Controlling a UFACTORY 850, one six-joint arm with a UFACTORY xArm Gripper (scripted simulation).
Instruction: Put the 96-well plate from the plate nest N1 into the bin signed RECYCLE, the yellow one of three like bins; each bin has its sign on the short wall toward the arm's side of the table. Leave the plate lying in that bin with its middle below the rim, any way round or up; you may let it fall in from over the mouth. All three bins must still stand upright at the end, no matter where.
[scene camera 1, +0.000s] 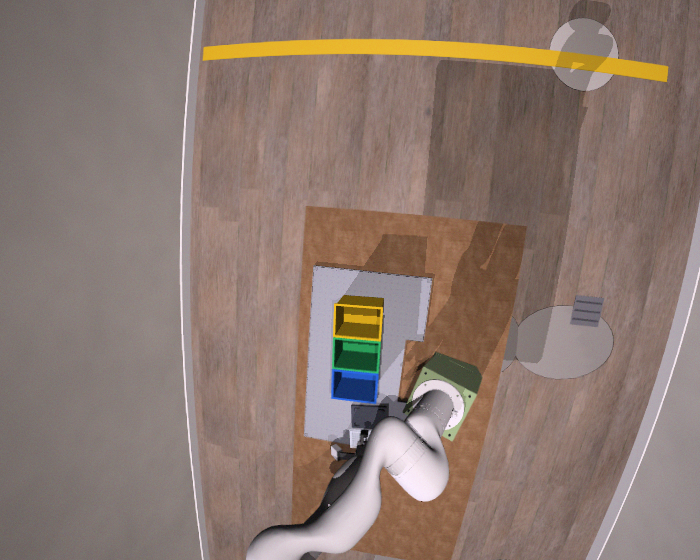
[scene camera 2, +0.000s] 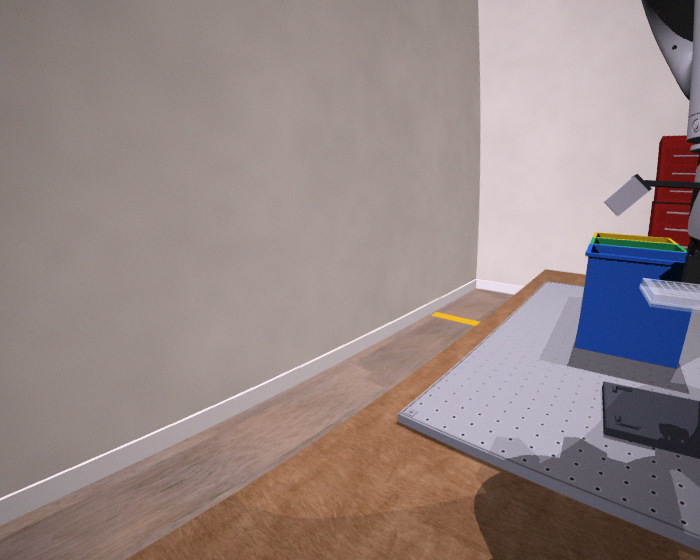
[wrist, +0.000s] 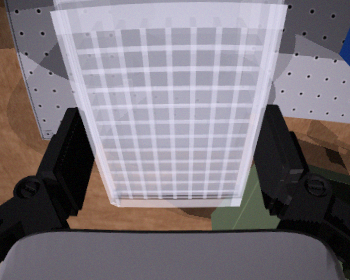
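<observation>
I can see a blue bin (scene camera 2: 615, 319), and scene camera 1 gives me the bin (scene camera 1: 345, 386) as well. A 96-well plate (wrist: 170, 163) is visible to me, and so is my gripper (wrist: 172, 127).
</observation>
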